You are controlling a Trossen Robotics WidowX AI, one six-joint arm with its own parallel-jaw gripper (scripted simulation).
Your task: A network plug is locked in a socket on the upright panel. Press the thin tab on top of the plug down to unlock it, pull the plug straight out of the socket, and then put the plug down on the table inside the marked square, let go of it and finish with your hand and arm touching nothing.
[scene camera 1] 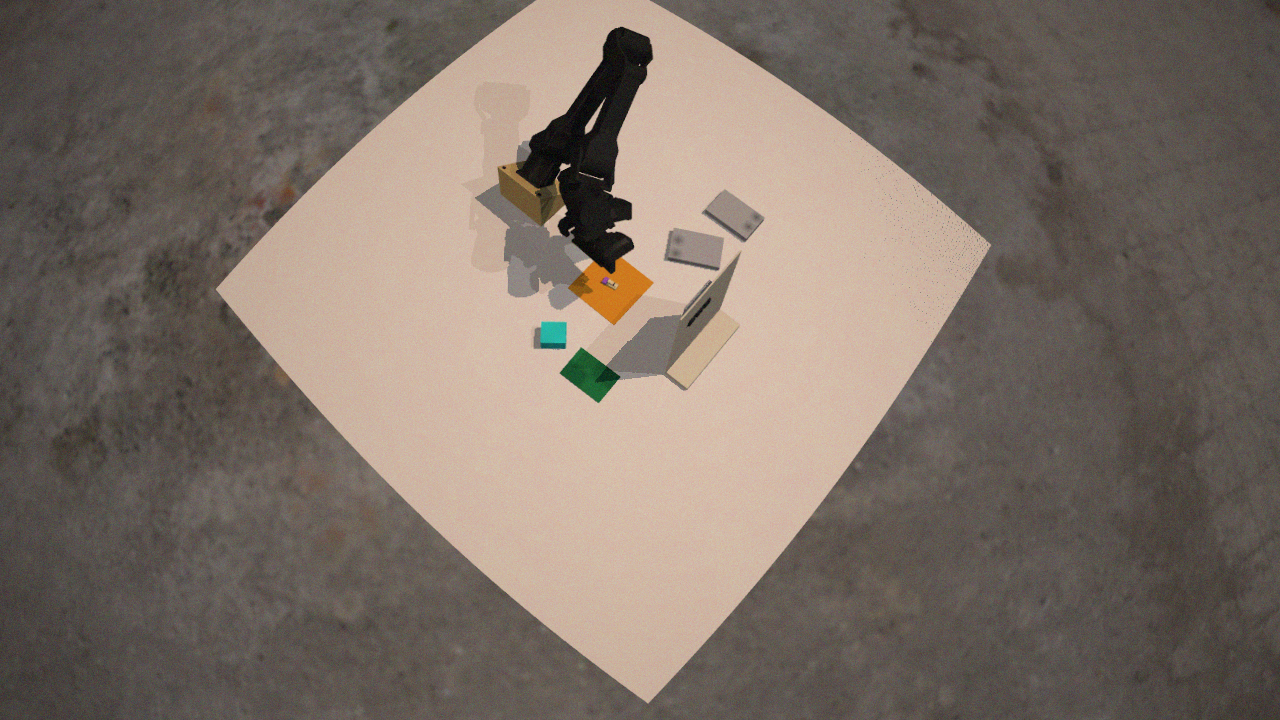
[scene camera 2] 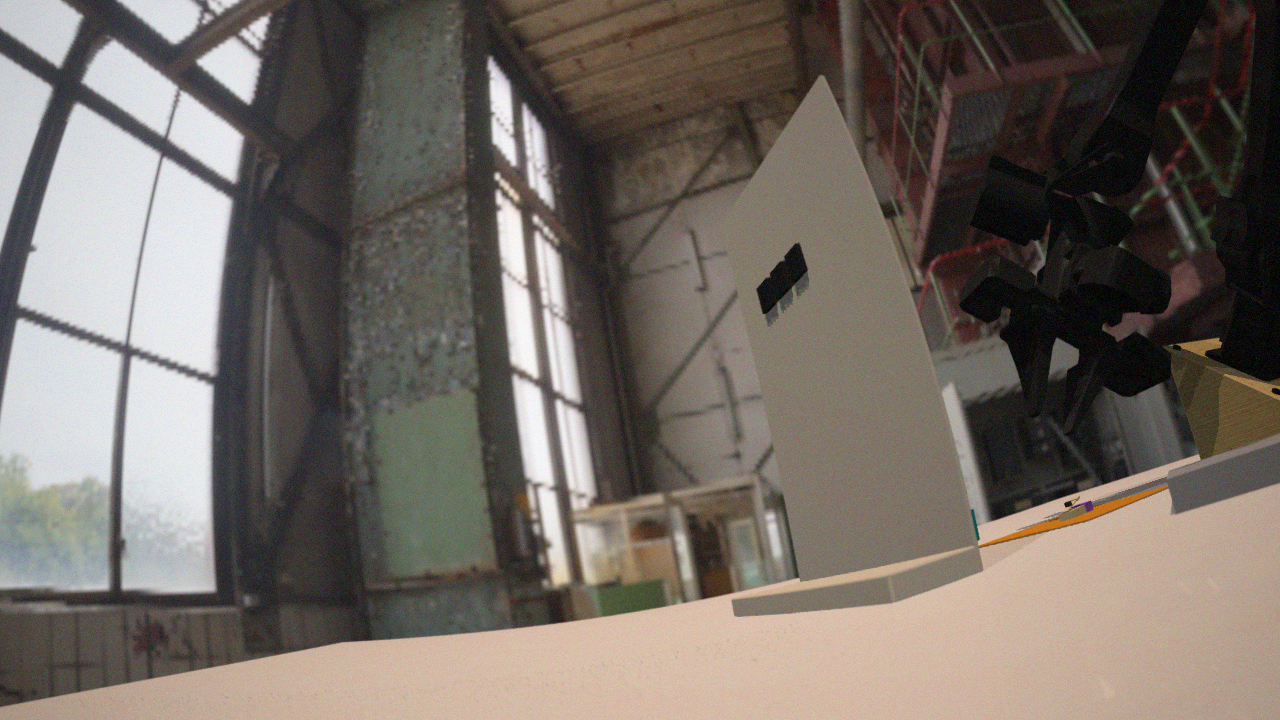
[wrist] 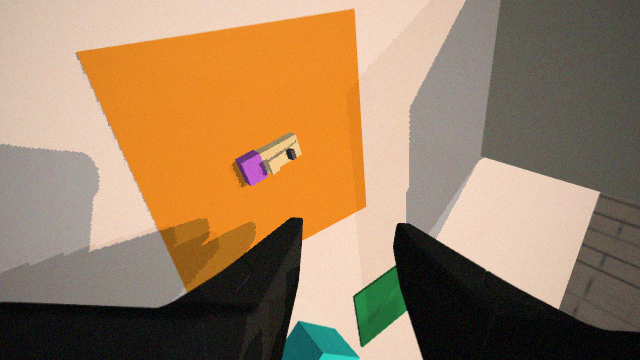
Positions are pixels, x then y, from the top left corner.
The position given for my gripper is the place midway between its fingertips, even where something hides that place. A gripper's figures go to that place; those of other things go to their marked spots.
My gripper (wrist: pixel 348 232) is 0.11 m from the lens. A network plug (wrist: pixel 255 166): 0.15 m from the lens. A green square (wrist: pixel 380 303) is 0.29 m from the lens. An upright panel (wrist: pixel 556 106): 0.28 m from the lens. An orange marked square (wrist: pixel 183 108): 0.14 m from the lens. The marked spots on the network plug and the green square are 0.18 m apart.
